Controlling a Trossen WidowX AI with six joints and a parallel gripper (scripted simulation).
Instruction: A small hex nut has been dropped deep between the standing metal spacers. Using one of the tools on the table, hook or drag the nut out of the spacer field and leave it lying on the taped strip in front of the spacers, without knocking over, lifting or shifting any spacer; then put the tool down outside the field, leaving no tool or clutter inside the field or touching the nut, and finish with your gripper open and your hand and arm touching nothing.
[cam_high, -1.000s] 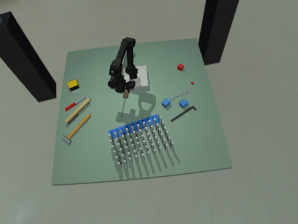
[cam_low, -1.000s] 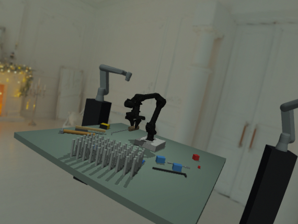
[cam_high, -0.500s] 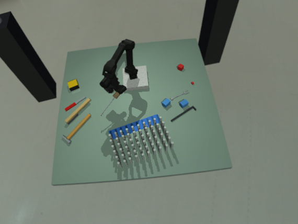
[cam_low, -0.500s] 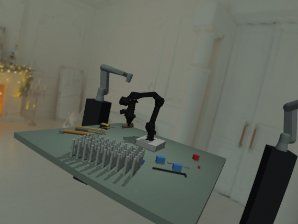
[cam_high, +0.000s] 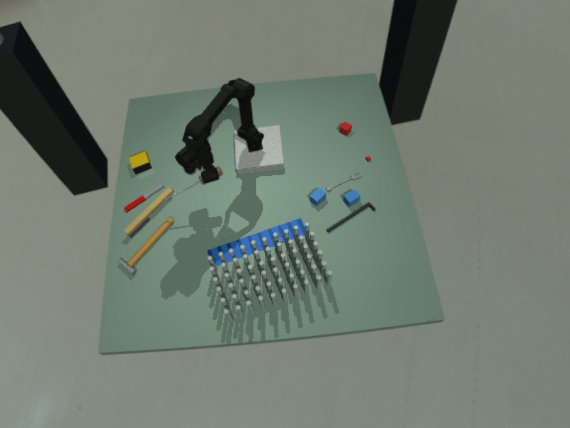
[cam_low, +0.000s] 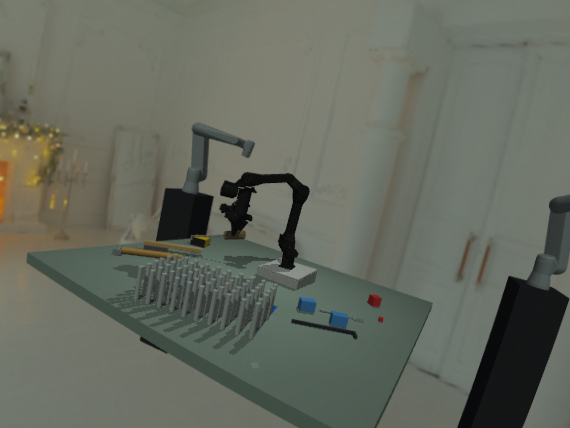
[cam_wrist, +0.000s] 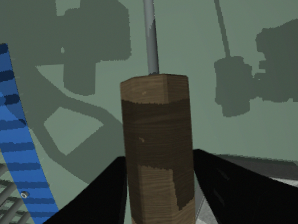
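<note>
The yellow block is 280 mm behind my gripper tip, 330 mm to the right of it and 150 mm below it. The rest, counted from my gripper tip: red-handled screwdriver: 90 mm behind, 320 mm to the right, 160 mm below; blue taped strip: 250 mm ahead, 120 mm to the left, 170 mm below; hex nut: 260 mm ahead, 210 mm to the left, 170 mm below.
</note>
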